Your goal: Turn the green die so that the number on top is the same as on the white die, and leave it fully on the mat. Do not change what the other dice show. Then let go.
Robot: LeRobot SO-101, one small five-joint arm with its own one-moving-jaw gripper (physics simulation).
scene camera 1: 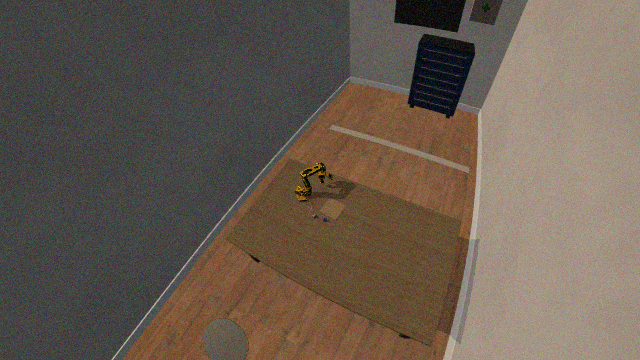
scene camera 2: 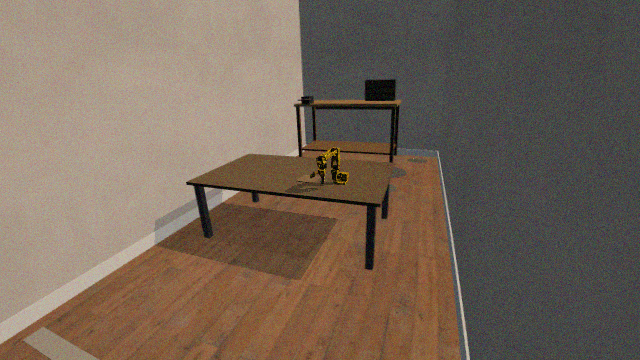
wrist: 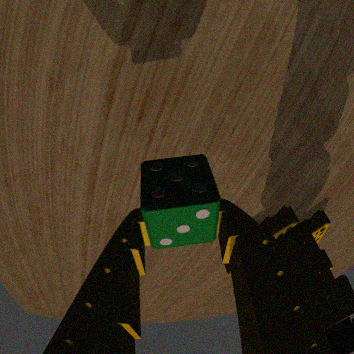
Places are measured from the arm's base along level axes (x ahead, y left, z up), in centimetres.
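Pixels of known places: hand, its tool point: (scene camera 1: 321,180) (scene camera 2: 323,182) (wrist: 148,221); arm's base, origin of its link: (scene camera 1: 305,196) (scene camera 2: 338,182) (wrist: 288,225).
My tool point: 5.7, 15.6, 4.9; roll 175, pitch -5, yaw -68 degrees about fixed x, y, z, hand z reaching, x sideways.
Observation:
Ahead of a thing's pixels: the offset from my tool point to its top centre, as dx, dy, dz. Level surfaces: height alone.
The green die @(+0.9, -0.7, +0.9) (wrist: 181,202) is between the two jaws of my gripper (wrist: 181,220) (scene camera 1: 322,180) (scene camera 2: 322,182), which press on its two sides. In the wrist view, a dark face with five pips is towards the top and a lit green face shows three white pips. The gripper is above the table, off the mat @(+17.1, -16.3, -4.5) (scene camera 1: 332,209) (scene camera 2: 305,179). The white die @(+8.6, -27.6, -2.9) (scene camera 1: 315,216) and the blue die @(+16.6, -27.0, -2.9) (scene camera 1: 325,219) stand near the mat in scene camera 1; their pips are too small to read. I cannot make out the green die in the scene views.
The tabletop @(dz -4.9) (scene camera 1: 390,260) (scene camera 2: 260,172) extends around the arm base (scene camera 1: 302,193) (scene camera 2: 342,177). The arm's shadow (scene camera 1: 344,187) (wrist: 305,125) falls on the table. A workbench (scene camera 2: 350,103) and a blue drawer cabinet (scene camera 1: 442,75) stand away from the table.

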